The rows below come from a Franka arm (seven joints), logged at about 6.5 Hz.
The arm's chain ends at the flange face. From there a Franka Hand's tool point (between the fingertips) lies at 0.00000 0.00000 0.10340 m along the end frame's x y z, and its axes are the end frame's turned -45 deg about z.
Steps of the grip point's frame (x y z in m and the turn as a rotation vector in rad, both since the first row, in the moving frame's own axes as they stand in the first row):
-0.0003 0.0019 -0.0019 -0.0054 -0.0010 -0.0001
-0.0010 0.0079 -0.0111 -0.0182 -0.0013 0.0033
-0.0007 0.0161 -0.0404 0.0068 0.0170 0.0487
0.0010 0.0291 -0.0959 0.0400 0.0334 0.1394
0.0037 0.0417 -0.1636 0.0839 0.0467 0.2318
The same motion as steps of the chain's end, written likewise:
0.0008 0.0011 -0.0019 -0.0045 0.0031 -0.0001
0.0036 0.0049 -0.0111 -0.0138 0.0120 0.0033
0.0101 0.0136 -0.0404 0.0168 0.0072 0.0487
0.0214 0.0253 -0.0958 0.0519 -0.0047 0.1394
0.0337 0.0366 -0.1631 0.0923 -0.0263 0.2318

